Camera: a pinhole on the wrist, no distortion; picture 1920 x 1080 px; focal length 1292.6 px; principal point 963.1 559.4 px. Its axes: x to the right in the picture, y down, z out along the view. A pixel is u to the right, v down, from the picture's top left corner.
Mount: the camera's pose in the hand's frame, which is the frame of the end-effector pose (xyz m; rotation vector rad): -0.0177 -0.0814 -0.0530 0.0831 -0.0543 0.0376
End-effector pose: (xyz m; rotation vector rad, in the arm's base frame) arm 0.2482 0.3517 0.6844 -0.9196 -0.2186 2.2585
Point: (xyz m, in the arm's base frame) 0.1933 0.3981 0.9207
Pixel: 769.9 600.1
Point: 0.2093 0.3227 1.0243
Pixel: 377.6 661.2
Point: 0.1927 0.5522 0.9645
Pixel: 1095.1 70.5
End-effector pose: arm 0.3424 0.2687 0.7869 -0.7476 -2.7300 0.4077
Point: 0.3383 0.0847 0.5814
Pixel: 508.1 672.3
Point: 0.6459 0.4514 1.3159
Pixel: behind the camera
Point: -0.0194 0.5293 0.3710
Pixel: outside the picture
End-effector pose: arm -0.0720 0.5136 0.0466 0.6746 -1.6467 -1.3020
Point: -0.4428 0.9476 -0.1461
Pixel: 510.0 652.9
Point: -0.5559 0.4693 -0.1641
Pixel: 1570.7 137.9
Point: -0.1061 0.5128 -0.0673
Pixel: 985.1 222.1
